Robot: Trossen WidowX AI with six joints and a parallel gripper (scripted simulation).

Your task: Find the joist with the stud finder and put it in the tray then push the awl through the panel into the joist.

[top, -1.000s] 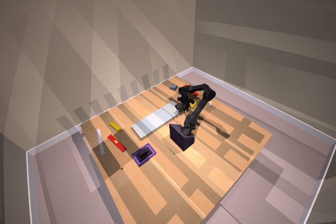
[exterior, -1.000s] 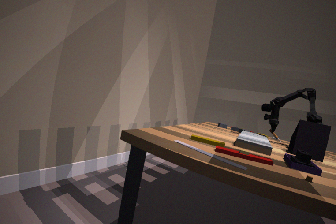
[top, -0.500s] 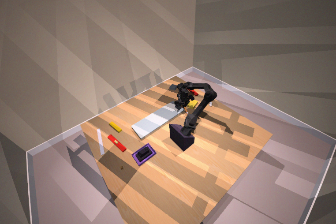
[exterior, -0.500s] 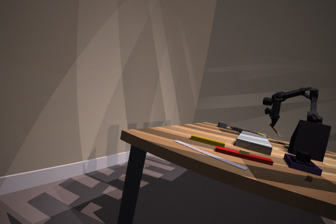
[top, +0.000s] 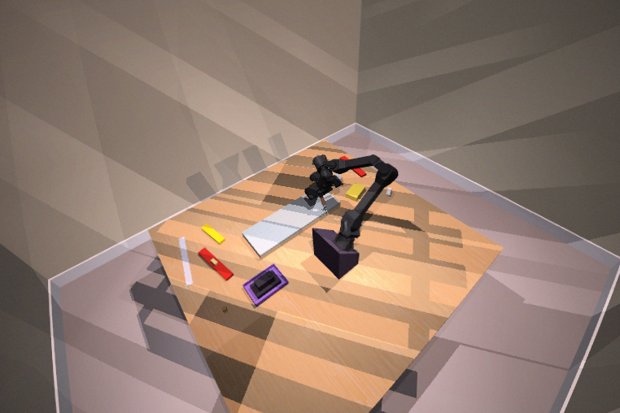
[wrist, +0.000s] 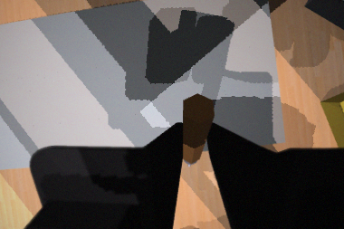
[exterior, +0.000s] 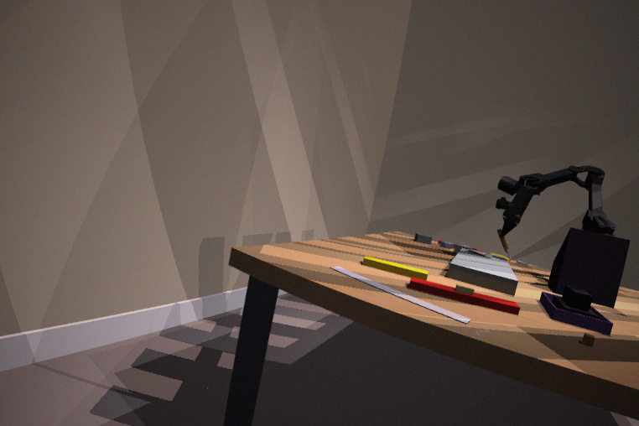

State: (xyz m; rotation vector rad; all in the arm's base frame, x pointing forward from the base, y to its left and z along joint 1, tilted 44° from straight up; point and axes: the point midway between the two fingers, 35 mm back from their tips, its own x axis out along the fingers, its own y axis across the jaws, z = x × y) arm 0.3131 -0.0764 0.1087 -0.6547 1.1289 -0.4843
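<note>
Right now my gripper tip is 30 mm past the awl and 40 mm above it. The rest, counted from my gripper tip: yellow block (240 mm to the right, 110 mm below); then purple tray (210 mm behind, 450 mm to the left, 110 mm below); then black stud finder (210 mm behind, 440 mm to the left, 80 mm below).
</note>
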